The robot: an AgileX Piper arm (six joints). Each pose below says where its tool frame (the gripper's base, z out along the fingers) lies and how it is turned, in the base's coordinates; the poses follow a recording.
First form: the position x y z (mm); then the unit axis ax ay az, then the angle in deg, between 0 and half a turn.
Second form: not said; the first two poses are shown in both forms.
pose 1, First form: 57.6, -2.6, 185.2, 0.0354, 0.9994, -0.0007, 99.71
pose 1, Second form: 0.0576, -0.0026, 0.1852, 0.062, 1.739, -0.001
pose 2, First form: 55.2, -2.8, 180.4, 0.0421, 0.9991, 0.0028, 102.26
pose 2, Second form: 0.0552, -0.0028, 0.1804, 0.075, 1.783, 0.005
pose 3, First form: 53.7, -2.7, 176.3, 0.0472, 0.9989, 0.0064, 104.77
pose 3, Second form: 0.0537, -0.0027, 0.1763, 0.086, 1.827, 0.012
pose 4, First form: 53.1, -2.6, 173.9, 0.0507, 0.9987, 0.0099, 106.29
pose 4, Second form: 0.0531, -0.0026, 0.1739, 0.094, 1.853, 0.018
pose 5, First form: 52.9, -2.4, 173.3, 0.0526, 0.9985, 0.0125, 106.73
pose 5, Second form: 0.0529, -0.0024, 0.1733, 0.098, 1.860, 0.023
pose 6, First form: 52.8, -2.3, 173.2, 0.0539, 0.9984, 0.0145, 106.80
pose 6, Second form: 0.0528, -0.0023, 0.1732, 0.100, 1.861, 0.027
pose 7, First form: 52.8, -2.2, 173.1, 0.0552, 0.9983, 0.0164, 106.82
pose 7, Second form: 0.0528, -0.0022, 0.1731, 0.103, 1.861, 0.031
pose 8, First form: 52.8, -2.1, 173.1, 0.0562, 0.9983, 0.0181, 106.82
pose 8, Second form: 0.0528, -0.0021, 0.1731, 0.105, 1.861, 0.034
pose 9, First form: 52.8, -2.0, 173.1, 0.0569, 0.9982, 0.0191, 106.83
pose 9, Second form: 0.0528, -0.0020, 0.1731, 0.106, 1.861, 0.036
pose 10, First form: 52.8, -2.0, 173.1, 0.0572, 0.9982, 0.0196, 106.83
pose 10, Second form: 0.0528, -0.0020, 0.1731, 0.107, 1.861, 0.037
